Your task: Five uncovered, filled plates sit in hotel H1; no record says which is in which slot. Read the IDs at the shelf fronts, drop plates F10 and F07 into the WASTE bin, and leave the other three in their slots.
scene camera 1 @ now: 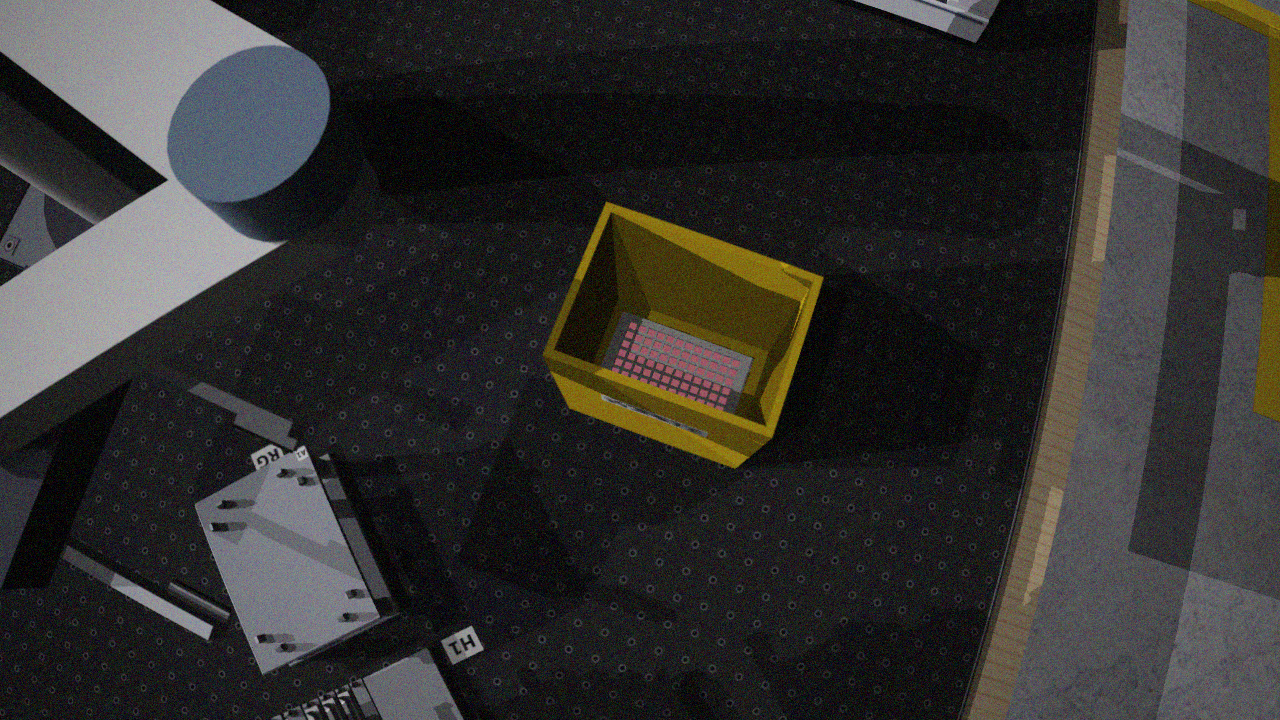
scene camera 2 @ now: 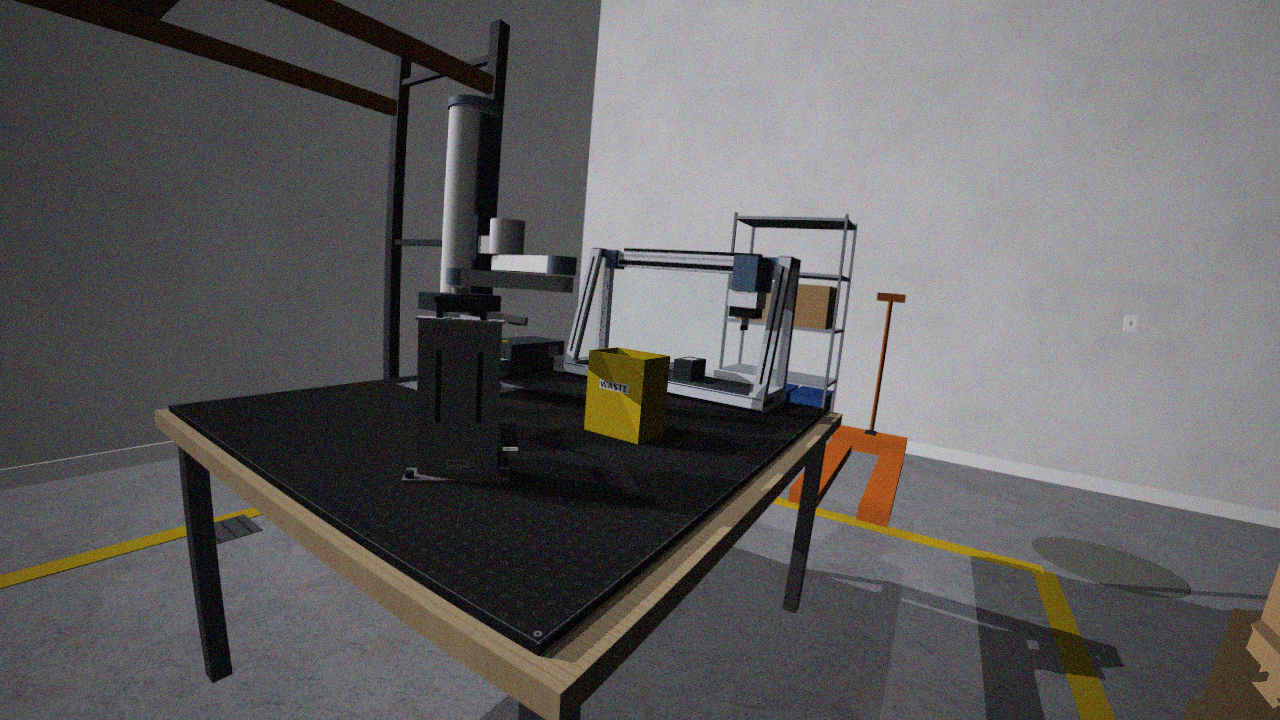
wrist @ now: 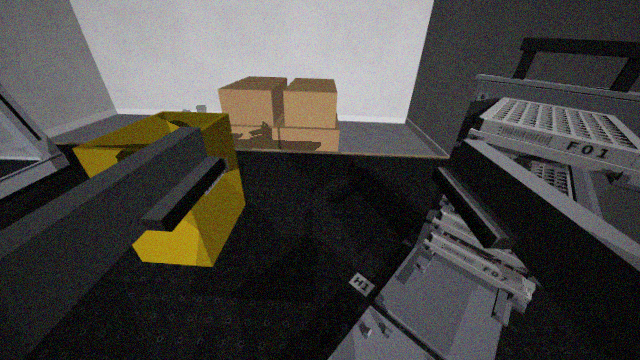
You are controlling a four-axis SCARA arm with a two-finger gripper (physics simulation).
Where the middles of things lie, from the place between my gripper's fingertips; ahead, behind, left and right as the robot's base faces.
My hand is 100 mm short of the H1 tag (scene camera 1: 465, 643), 70 mm to the left of it and 260 mm above it. From my hand the other things lie so: dark box (scene camera 2: 541, 345): 570 mm behind, 650 mm to the left, 200 mm below; then hotel H1 (scene camera 2: 457, 436): 130 mm ahead, 230 mm to the right, 120 mm below.
